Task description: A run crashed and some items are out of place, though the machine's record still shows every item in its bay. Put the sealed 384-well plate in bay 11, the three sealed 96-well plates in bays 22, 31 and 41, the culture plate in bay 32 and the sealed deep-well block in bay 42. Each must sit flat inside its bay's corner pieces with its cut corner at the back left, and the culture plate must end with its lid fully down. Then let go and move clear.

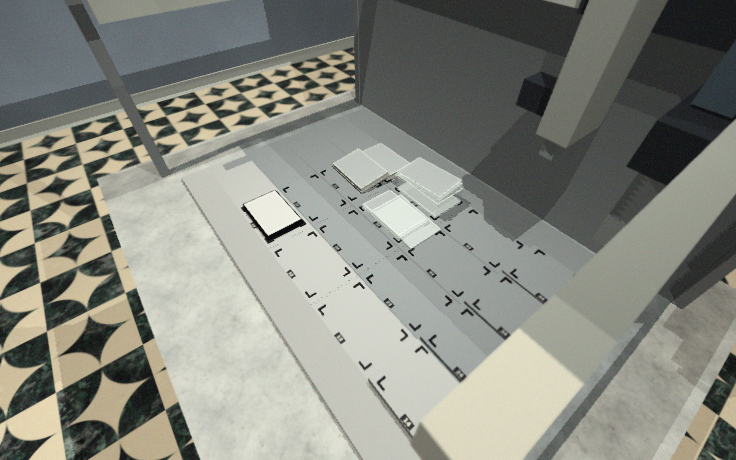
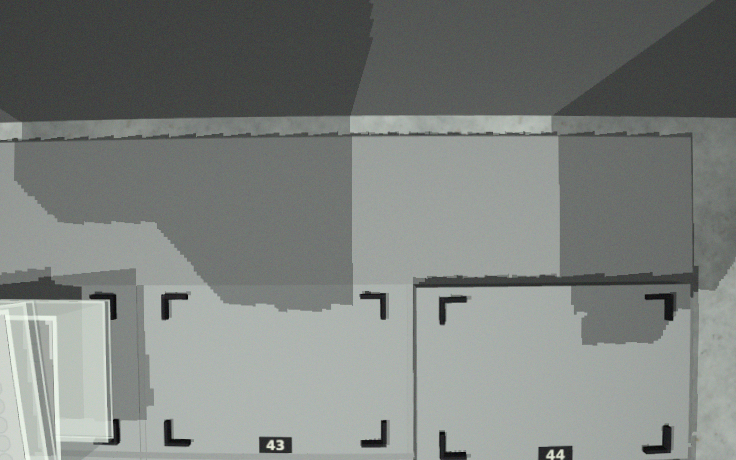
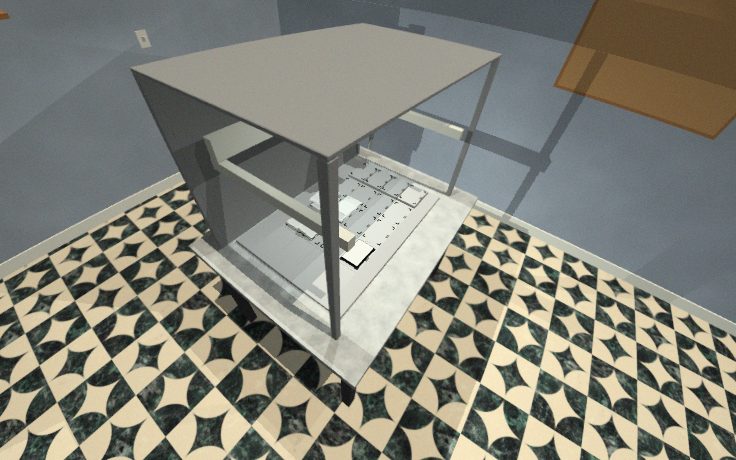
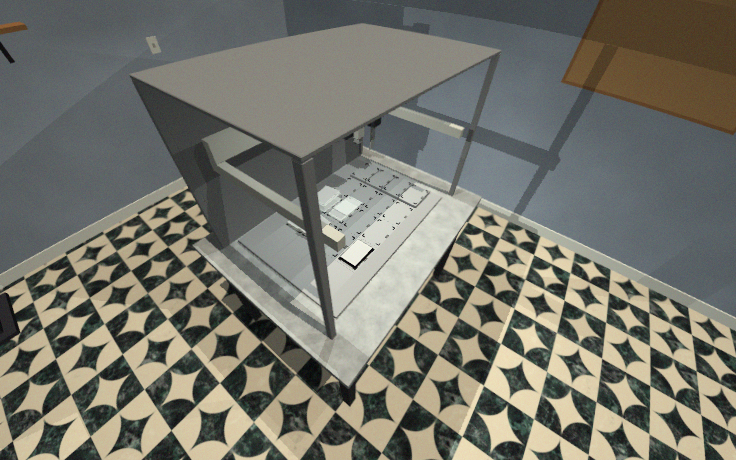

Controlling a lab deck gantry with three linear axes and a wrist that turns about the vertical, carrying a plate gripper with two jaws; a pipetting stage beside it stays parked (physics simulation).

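Seen in the pictures: gripper, fingertip midpoint: [image 1: 621,228] [image 3: 362,145] [image 4: 363,145]; robot's base, link origin: [image 1: 243,208] [image 3: 357,269] [image 4: 355,269].
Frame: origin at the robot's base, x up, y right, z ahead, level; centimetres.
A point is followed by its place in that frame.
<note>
The 384-well plate [image 1: 274,212] @[x 1.4, y -4.6, z 7.0 cm] [image 3: 358,252] @[x 1.4, y -4.0, z 6.4 cm] [image 4: 356,252] @[x 1.4, y -4.2, z 6.2 cm], black with a white top, lies in bay 11. A clear plate, apparently the culture plate [image 1: 395,211] @[x 2.0, y -25.4, z 23.6 cm] [image 4: 345,207] @[x 1.9, y -25.4, z 24.3 cm], lies at bay 32; its lid looks offset and its seating is unclear. At bay 42 a pale plate [image 1: 428,174] @[x 5.6, y -36.6, z 21.8 cm] rests turned and tilted on a lower block [image 1: 446,206] @[x 1.6, y -35.7, z 29.0 cm] [image 2: 84,374] @[x 2.2, y -36.9, z 29.0 cm], which looks like the deep-well block. Two pale plates are further left: one [image 1: 359,167] @[x 2.1, y -28.6, z 6.3 cm] around bay 31, close against or overlapping another [image 1: 386,157] @[x 1.4, y -37.2, z 6.5 cm] around bay 41. Cut corners are unclear. My gripper's jaws cannot be made out.
Bay 22 [image 1: 337,247] @[x 0.0, y -10.5, z 22.8 cm] and bay 43 [image 2: 275,445] @[x 0.0, y -31.8, z 39.2 cm] hold no item. Bay 44 [image 2: 554,454] @[x 1.5, y -31.8, z 55.5 cm] has a raised edge behind it. A pale beam [image 1: 504,379] @[x 40.0, y 5.0, z 61.6 cm] crosses the front right, and a column [image 1: 597,70] @[x 37.9, y -32.6, z 47.0 cm] hangs near the dark back wall. Dark fittings [image 1: 670,146] hang at the right.
</note>
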